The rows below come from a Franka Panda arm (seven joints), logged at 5 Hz.
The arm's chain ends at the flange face. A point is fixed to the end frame.
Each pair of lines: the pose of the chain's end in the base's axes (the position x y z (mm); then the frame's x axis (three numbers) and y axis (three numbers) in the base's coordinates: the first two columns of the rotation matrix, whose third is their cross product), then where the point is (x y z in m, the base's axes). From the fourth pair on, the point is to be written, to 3 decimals.
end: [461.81 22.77 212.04 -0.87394 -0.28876 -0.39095 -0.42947 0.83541 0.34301]
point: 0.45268 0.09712 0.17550
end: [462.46 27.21 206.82 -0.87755 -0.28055 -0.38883 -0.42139 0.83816 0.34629]
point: 0.45383 0.10172 0.17048
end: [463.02 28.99 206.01 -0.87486 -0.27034 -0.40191 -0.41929 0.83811 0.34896]
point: 0.45538 0.10389 0.17026
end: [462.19 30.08 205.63 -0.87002 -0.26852 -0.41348 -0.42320 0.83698 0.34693]
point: 0.455 0.105 0.170
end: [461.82 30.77 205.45 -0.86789 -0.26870 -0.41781 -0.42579 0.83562 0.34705]
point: 0.455 0.106 0.170
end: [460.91 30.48 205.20 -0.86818 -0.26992 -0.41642 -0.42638 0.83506 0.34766]
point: 0.454 0.106 0.170
